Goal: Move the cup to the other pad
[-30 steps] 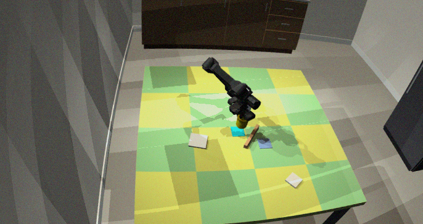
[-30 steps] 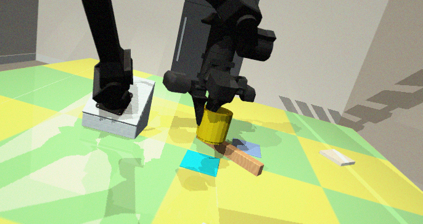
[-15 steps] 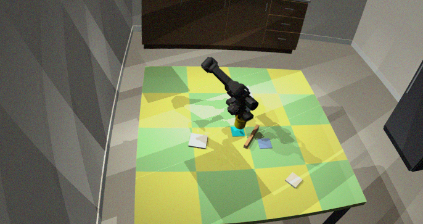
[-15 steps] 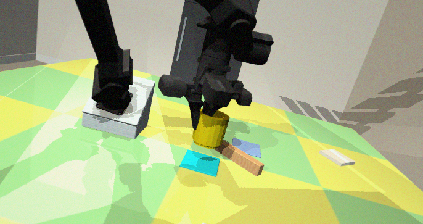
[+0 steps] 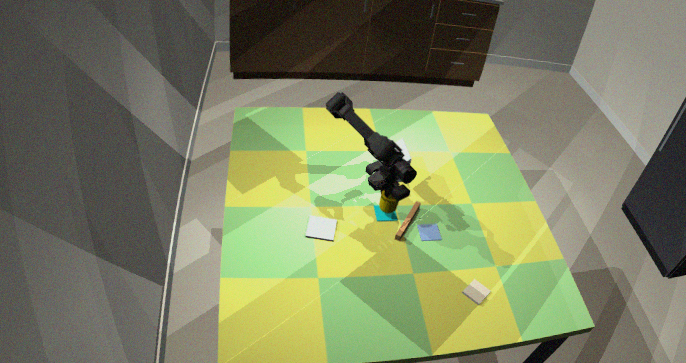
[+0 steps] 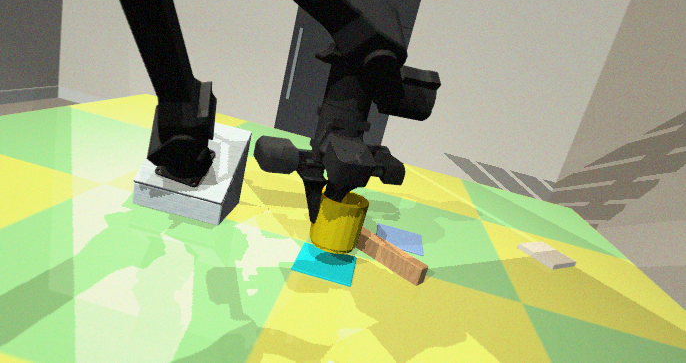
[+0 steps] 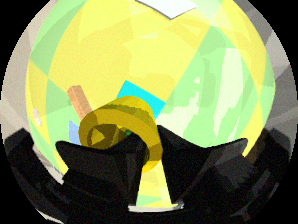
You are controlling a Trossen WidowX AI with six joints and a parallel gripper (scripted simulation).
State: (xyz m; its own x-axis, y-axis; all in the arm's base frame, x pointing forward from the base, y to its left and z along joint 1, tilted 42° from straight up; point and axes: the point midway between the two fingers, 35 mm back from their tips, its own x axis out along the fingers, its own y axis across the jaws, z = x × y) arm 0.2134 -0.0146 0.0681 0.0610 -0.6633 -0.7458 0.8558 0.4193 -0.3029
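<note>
Right now the cyan pad is 70 mm below my gripper tip, 20 mm ahead of it and 10 mm to the left of it. Also, from my gripper tip: yellow cup (20 mm ahead, 10 mm to the left); then pale blue pad (170 mm to the left, 120 mm ahead, 70 mm below); then wooden bar (90 mm to the left, 70 mm ahead, 60 mm below).
</note>
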